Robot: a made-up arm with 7 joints.
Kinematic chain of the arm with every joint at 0, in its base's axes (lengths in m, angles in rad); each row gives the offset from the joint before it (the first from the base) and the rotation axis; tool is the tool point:
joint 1: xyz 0 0 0 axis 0 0.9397 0.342
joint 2: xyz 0 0 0 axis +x
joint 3: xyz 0 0 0 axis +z
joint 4: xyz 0.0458 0 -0.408 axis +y
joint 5: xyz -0.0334 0 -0.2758 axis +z
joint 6: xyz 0 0 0 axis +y
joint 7: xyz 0 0 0 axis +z
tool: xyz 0 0 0
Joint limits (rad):
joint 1: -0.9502..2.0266
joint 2: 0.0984..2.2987
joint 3: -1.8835..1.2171
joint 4: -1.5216..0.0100
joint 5: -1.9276..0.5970
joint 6: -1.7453..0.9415
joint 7: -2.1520..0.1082
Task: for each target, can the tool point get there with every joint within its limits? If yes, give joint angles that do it. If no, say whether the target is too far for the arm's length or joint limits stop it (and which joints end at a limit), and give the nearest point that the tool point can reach.
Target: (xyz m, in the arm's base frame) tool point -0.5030 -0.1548 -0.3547
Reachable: yes | joints 1.1710 0.3372 -1.3348 -1.0436 -0.7400 -0.9354 -1.1516
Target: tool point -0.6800 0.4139 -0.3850
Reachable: no: too far | nearest point -0.5294 0.3222 -0.2997 | short by 0.196 m
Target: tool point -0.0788 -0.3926 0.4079
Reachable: no: joint limits stop it (at a limit: joint 1, joint 3, joint 4) | nearest point -0.3463 -0.4088 0.1484 | short by 0.373 m
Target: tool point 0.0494 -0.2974 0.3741
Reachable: no: joint limits stop it (at a limit: joint 2, joint 3, joint 4) | nearest point 0.0499 0.1365 0.5367 | short by 0.463 m
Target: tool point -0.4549 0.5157 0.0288
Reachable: yes | joints 1.3306 1.2303 -0.9704 -0.1901 -0.3871 0.1835 -0.6085
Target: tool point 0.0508 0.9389 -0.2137
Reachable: no: too far | nearest point 0.0363 0.6703 -0.1526 | short by 0.276 m
